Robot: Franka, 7 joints.
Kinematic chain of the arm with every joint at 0, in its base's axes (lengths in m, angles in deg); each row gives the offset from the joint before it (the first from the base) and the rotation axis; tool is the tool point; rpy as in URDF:
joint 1: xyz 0 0 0.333 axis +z
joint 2: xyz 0 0 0 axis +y
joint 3: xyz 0 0 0.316 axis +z
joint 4: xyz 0.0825 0 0 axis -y
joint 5: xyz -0.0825 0 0.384 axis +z
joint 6: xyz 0 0 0 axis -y
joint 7: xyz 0.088 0 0 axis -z
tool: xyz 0 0 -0.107 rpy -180 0 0
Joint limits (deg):
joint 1: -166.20..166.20
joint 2: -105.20..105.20
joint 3: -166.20..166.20
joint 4: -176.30..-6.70
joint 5: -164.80..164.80
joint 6: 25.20..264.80
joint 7: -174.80..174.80
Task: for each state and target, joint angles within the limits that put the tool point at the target. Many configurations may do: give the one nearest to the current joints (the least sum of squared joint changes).
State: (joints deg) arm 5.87 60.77 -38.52 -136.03 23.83 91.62 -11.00
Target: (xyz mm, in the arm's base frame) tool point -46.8 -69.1 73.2
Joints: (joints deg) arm 0.63 71.45 -27.67 -158.89 25.30 88.66 -11.00
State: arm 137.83 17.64 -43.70 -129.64 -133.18 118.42 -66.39
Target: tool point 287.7 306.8 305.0
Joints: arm 110.68 -13.36 -54.60 -155.14 -123.56 98.81 -66.39
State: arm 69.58 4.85 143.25 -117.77 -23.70 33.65 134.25
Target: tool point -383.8 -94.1 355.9
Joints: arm 60.90 -14.21 140.06 -120.78 -24.97 46.18 134.25
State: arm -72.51 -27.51 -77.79 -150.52 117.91 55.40 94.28
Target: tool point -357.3 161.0 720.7
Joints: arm -106.61 -56.74 -66.56 -121.67 121.72 42.50 94.28
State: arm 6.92 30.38 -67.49 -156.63 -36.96 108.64 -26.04
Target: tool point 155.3 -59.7 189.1
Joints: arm 32.57 -0.61 -41.79 -167.48 -18.44 87.45 -26.04
